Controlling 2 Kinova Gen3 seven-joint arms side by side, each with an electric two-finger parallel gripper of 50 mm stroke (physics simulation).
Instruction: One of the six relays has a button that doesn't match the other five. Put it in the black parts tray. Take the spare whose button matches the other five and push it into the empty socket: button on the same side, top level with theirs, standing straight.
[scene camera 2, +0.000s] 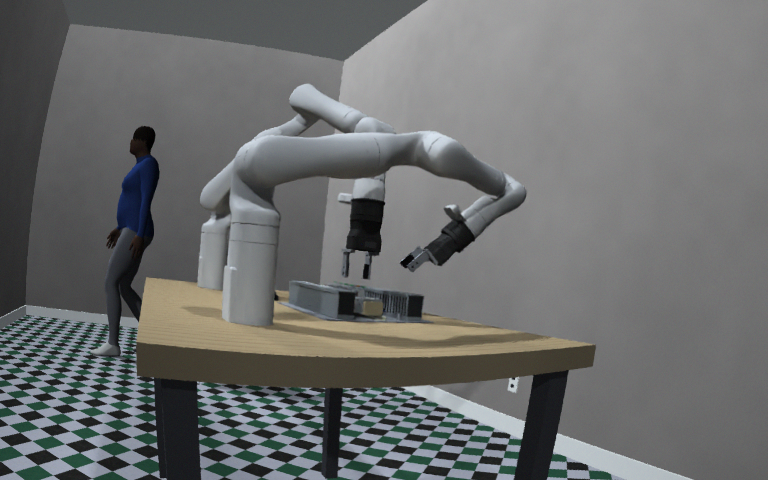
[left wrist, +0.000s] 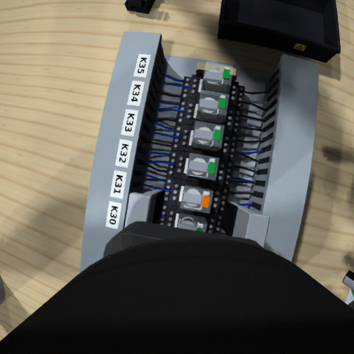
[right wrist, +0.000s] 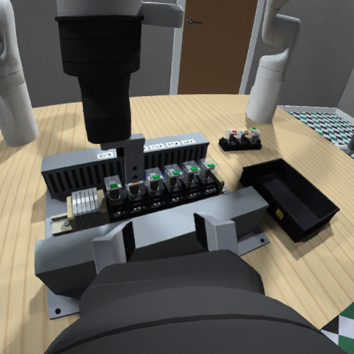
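Pixels of known places: left gripper, fingertip midpoint: (scene camera 2: 355, 278); right gripper, fingertip midpoint: (scene camera 2: 405, 267); left arm's base, origin of the base link: (scene camera 2: 210, 287); right arm's base, origin of the base link: (scene camera 2: 248, 321).
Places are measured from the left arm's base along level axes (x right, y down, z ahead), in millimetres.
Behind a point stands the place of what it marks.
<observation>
The relay with an orange button (left wrist: 195, 200) (right wrist: 135, 191) stands in the row at label K31. The other five, such as this relay (left wrist: 201, 166) (right wrist: 173, 174), have green buttons; the one at K30 is partly hidden in the left wrist view. My left gripper (scene camera 2: 356, 272) {x 454, y -88, z 331 mm} (left wrist: 192, 208) points down above the row, open and empty, its fingers on either side of the orange-button relay in the left wrist view. My right gripper (scene camera 2: 406, 261) {x 435, y -123, z 466 mm} (right wrist: 164, 230) is open and empty, tilted above the near duct. The black parts tray (left wrist: 270, 44) (right wrist: 262, 197) stands beyond the panel's K35 end. Spares with red, orange and green buttons stand in a black holder (right wrist: 240, 146).
A grey labelled duct (left wrist: 107, 150) (right wrist: 200, 142) and a plain grey duct (left wrist: 295, 150) (right wrist: 250, 207) flank the relay row. Grey terminal blocks (right wrist: 86, 205) stand at the K30 end. Blue and black wires run between sockets and ducts. A person (scene camera 2: 137, 198) stands behind the table.
</observation>
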